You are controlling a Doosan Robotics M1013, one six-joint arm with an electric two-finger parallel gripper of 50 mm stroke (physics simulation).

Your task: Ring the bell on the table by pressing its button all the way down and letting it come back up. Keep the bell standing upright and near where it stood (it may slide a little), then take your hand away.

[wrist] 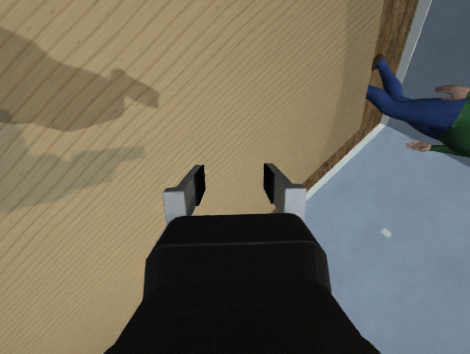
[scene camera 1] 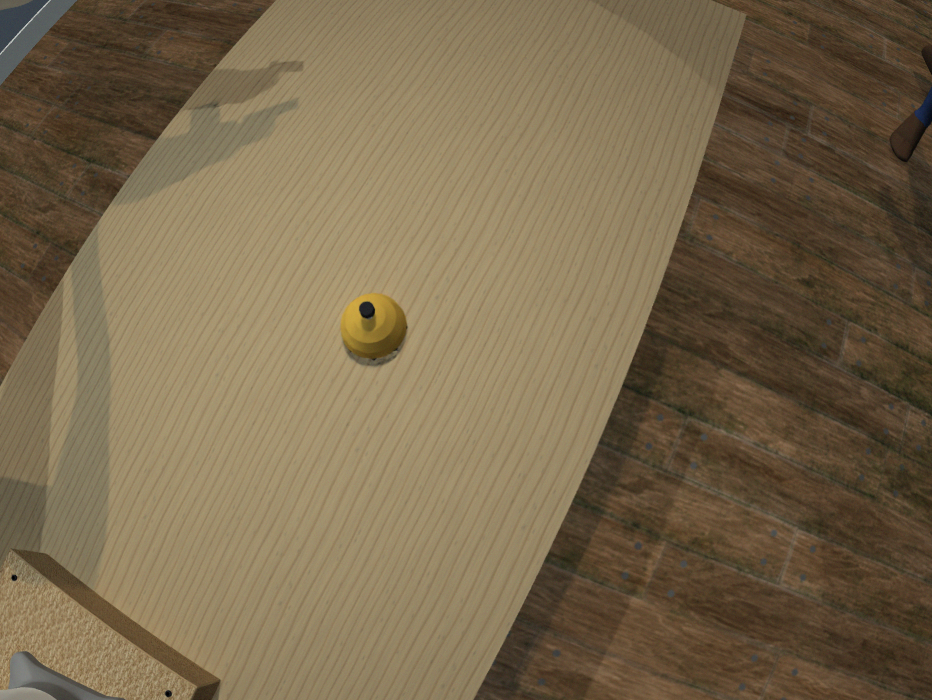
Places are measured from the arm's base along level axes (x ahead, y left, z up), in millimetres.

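Where they show: gripper, fingertip midpoint: [wrist: 234, 176].
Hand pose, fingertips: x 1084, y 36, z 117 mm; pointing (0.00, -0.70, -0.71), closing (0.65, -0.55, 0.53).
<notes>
After its pixels a point has its place.
A yellow dome-shaped bell [scene camera 1: 373, 330] @(z -35, x 623, y -249 mm) with a black-topped button [scene camera 1: 366, 309] @(z -11, x 638, y -240 mm) stands upright on the pale wooden table [scene camera 1: 452, 452] @(z -77, x 510, y -373 mm) [wrist: 280, 75] @(z -77, x 1247, y -139 mm), near the middle of the scene view. The button stands up from the dome. The bell does not show in the wrist view. My gripper [wrist: 234, 176] @(z 117, x 1084, y 36 mm) is open, its two fingers wide apart with nothing between them, held above the table. The gripper does not show in the scene view, where its distance from the bell cannot be told.
A light speckled board [scene camera 1: 82, 632] @(z 4, x 149, y 2 mm) with a grey robot base part [scene camera 1: 45, 674] @(z 20, x 81, y 30 mm) is at the scene view's lower left. Arm shadows fall on the table. A person [wrist: 425, 112] in blue trousers is beyond the table's edge. Brown plank floor [scene camera 1: 753, 376] surrounds the table.
</notes>
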